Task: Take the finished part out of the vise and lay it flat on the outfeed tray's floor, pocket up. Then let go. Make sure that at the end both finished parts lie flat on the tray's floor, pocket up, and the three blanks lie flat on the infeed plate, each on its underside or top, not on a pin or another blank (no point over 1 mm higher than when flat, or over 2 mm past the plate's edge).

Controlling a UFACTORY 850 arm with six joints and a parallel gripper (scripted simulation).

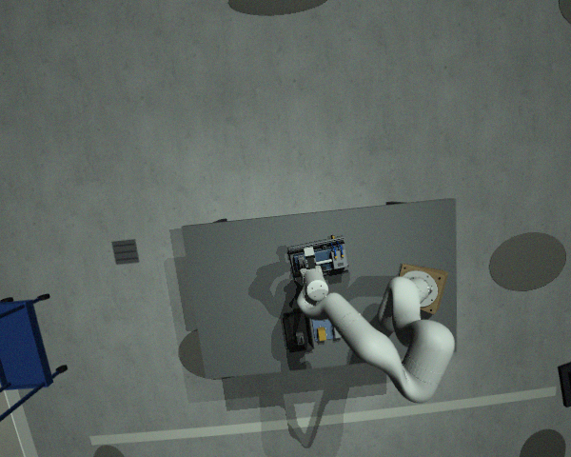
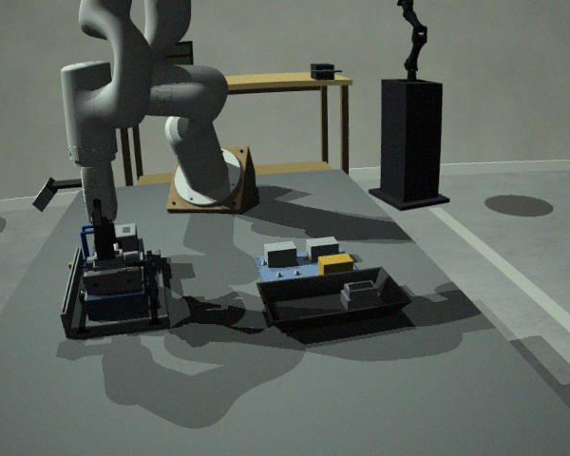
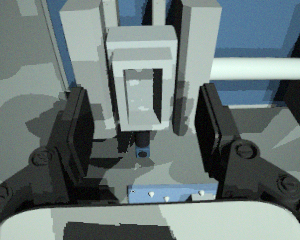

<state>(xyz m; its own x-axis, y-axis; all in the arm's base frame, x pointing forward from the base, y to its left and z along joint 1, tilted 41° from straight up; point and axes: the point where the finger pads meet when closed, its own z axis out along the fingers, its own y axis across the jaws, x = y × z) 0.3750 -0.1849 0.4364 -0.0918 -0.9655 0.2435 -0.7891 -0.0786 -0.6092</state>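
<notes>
My gripper is now 8 cm past the white screw rod, 6 cm above it and 1 cm to the right of it. The rest, counted from my hand: yellow block: 42 cm to the left, 11 cm below, 5 cm ahead; blue plate: 39 cm to the left, 13 cm below.
</notes>
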